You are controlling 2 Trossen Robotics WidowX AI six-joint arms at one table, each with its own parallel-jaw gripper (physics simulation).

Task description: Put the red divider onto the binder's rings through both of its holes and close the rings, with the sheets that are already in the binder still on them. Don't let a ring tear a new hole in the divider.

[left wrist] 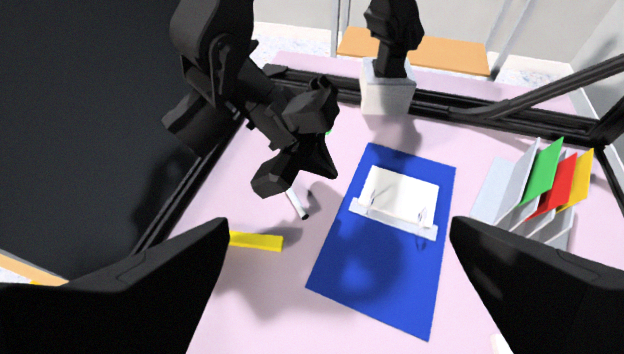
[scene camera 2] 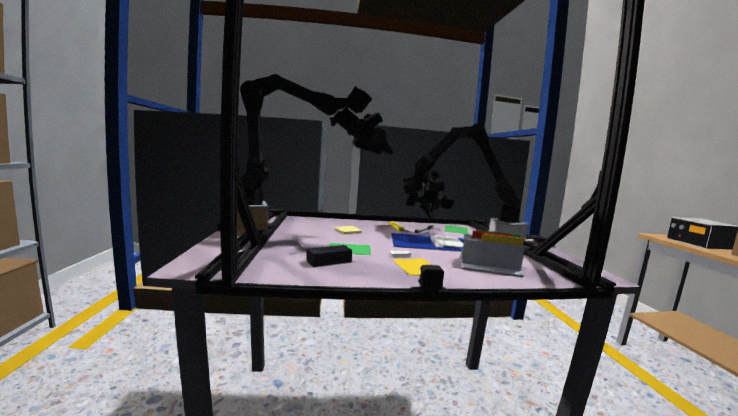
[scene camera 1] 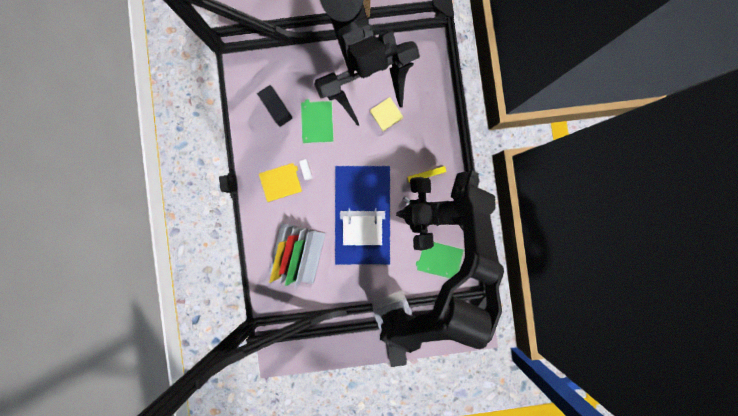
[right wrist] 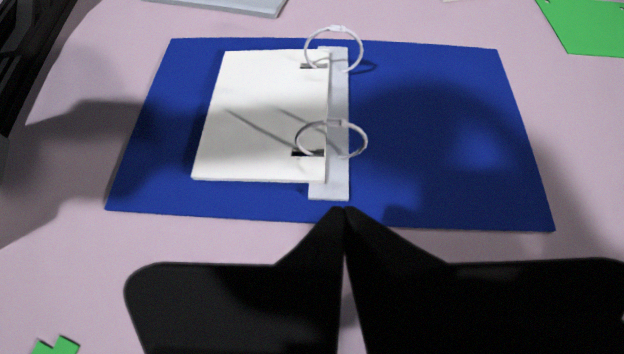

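Seen in the pictures: left gripper, between the fingertips: (left wrist: 339,227) (scene camera 2: 386,153) (scene camera 1: 379,116); right gripper, between the fingertips: (left wrist: 335,177) (scene camera 2: 431,218) (scene camera 1: 397,214) (right wrist: 342,217); left arm's base, origin of its link: (scene camera 2: 251,203); right arm's base, origin of its link: (left wrist: 388,69) (scene camera 2: 509,221) (scene camera 1: 396,322).
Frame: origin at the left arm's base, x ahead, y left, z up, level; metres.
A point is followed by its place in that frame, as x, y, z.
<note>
The red divider (scene camera 1: 287,254) @(0.585, -0.497, -0.019) (left wrist: 559,186) @(0.577, -0.490, -0.019) stands in the grey file holder (scene camera 1: 313,254) @(0.623, -0.452, -0.093) (scene camera 2: 490,255) @(0.568, -0.517, -0.061) between a yellow and a green one. The blue binder (scene camera 1: 361,188) @(0.511, -0.225, -0.096) (scene camera 2: 413,241) @(0.508, -0.235, -0.096) (left wrist: 360,285) @(0.487, -0.192, -0.096) (right wrist: 440,200) @(0.552, -0.167, -0.096) lies open, with white sheets (scene camera 1: 361,235) @(0.640, -0.293, -0.089) (left wrist: 400,192) @(0.631, -0.286, -0.088) (right wrist: 260,115) @(0.636, -0.277, -0.088) at its rings. In the right wrist view the near ring (right wrist: 366,141) @(0.587, -0.215, -0.068) and far ring (right wrist: 362,50) @(0.550, -0.285, -0.068) arch up; I cannot tell whether their top joints are fully closed. My right gripper (scene camera 1: 398,214) @(0.630, -0.171, -0.032) (scene camera 2: 428,212) @(0.630, -0.171, -0.032) (left wrist: 335,177) @(0.630, -0.171, -0.032) (right wrist: 342,217) @(0.630, -0.171, -0.032) is shut and empty beside the binder, above the table. My left gripper (scene camera 1: 379,114) @(0.430, -0.134, 0.198) (left wrist: 339,227) @(0.430, -0.134, 0.198) is open and empty, high up.
Green dividers (scene camera 1: 317,122) @(0.263, -0.251, -0.098) (scene camera 1: 440,259) @(0.822, -0.111, -0.097) and a yellow one (scene camera 1: 280,182) @(0.376, -0.440, -0.097) lie on the table. A black block (scene camera 1: 274,105) @(0.169, -0.341, -0.065), white eraser (scene camera 1: 305,169) @(0.379, -0.351, -0.087), yellow notes (scene camera 1: 386,113) @(0.341, -0.047, -0.089), yellow bar (scene camera 1: 436,171) @(0.574, 0.004, -0.087) (left wrist: 257,241) @(0.560, -0.048, -0.086) and marker (left wrist: 297,204) @(0.621, -0.110, -0.087) lie around the binder. A black frame edges the table.
</note>
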